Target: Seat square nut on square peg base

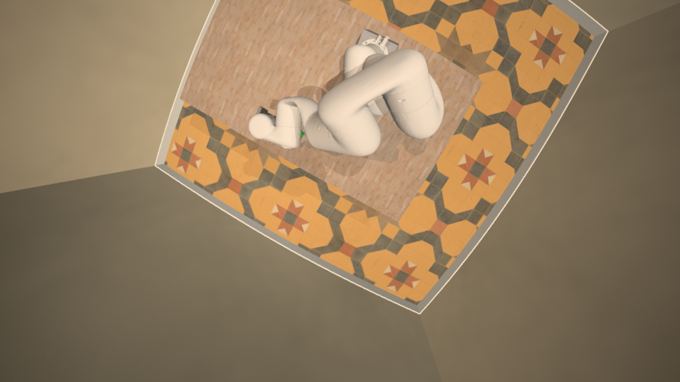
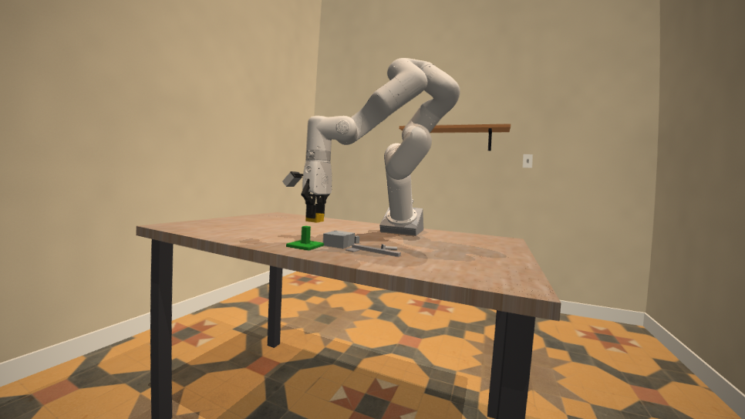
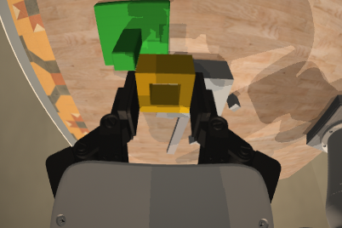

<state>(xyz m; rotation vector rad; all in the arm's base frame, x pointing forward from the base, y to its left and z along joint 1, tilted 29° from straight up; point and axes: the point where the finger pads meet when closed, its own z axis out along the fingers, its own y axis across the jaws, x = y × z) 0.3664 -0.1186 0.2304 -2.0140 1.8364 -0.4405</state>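
Now: hand 80 mm above the grey block, 60 mm to the right of it and 50 mm past it. Round my hand: bolt 210 mm to the left, 100 mm below, 90 mm behind; then thin grey bar 190 mm to the left, 100 mm below, 50 mm behind.
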